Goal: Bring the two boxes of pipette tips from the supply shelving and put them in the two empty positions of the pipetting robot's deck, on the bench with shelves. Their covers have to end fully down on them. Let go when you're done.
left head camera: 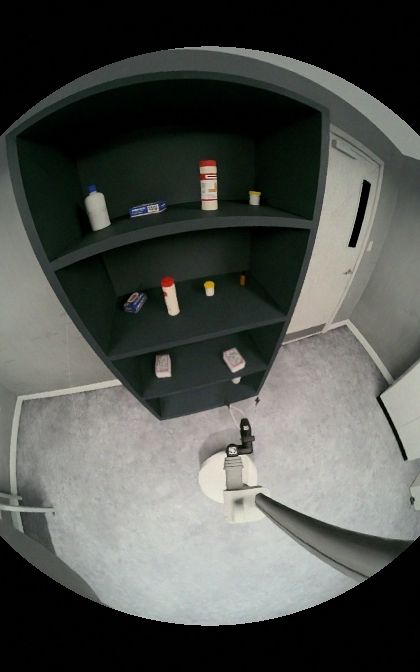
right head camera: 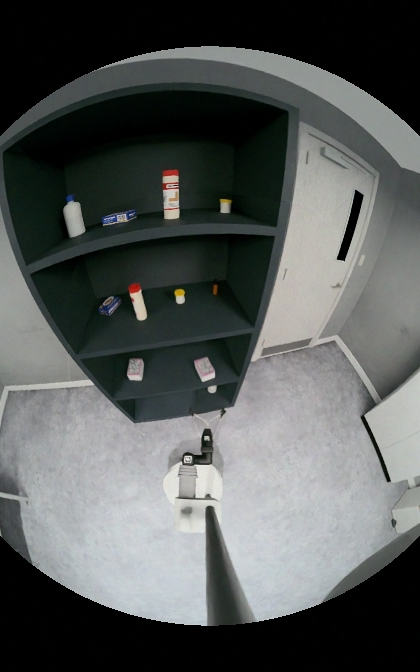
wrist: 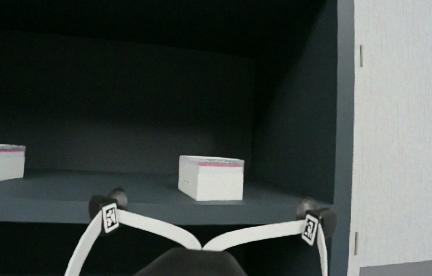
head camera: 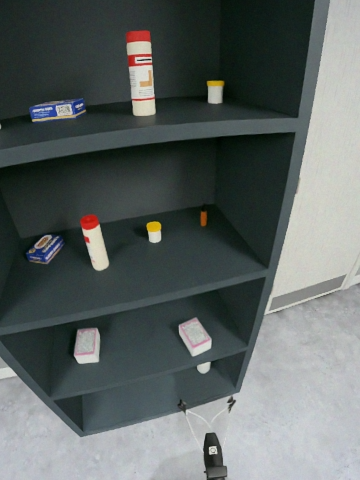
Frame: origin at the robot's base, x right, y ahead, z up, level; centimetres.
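Seen in the pictures: end effector, tool point: [wrist: 211, 212] [head camera: 206, 400].
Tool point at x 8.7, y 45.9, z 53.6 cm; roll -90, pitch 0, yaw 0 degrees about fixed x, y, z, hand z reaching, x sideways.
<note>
A point is followed by its place in that frame.
The right pipette tip box [head camera: 195, 336] [left head camera: 234, 360] [right head camera: 204, 369] [wrist: 212, 178], white with a pink band and grey top, sits at an angle on the second shelf from the bottom, near its right side. The left tip box [head camera: 87, 345] [left head camera: 163, 366] [right head camera: 135, 369] [wrist: 11, 162] sits on the same shelf, further left. My gripper [head camera: 206, 403] @(x 8.7, y 45.9, z 53.6 cm) [left head camera: 242, 402] [right head camera: 207, 413] [wrist: 212, 214] @(x 8.7, y 45.9, z 53.6 cm) is open and empty, in front of the shelving. In the wrist view the right box shows between and beyond the fingertips. The pipetting robot's deck does not show.
The dark shelving [head camera: 282, 200] @(x 29.4, y 69.0, z 120.6 cm) [left head camera: 300, 280] [right head camera: 265, 280] [wrist: 345, 150] @(x 31.4, y 69.2, z 60.3 cm) has a right side wall and a shelf board at fingertip height. Above stand bottles, blue boxes and jars. A white bottle [head camera: 203, 367] @(x 12.6, y 79.9, z 12.2 cm) is partly hidden on the bottom shelf. A door [left head camera: 325, 250] [right head camera: 300, 260] is on the right.
</note>
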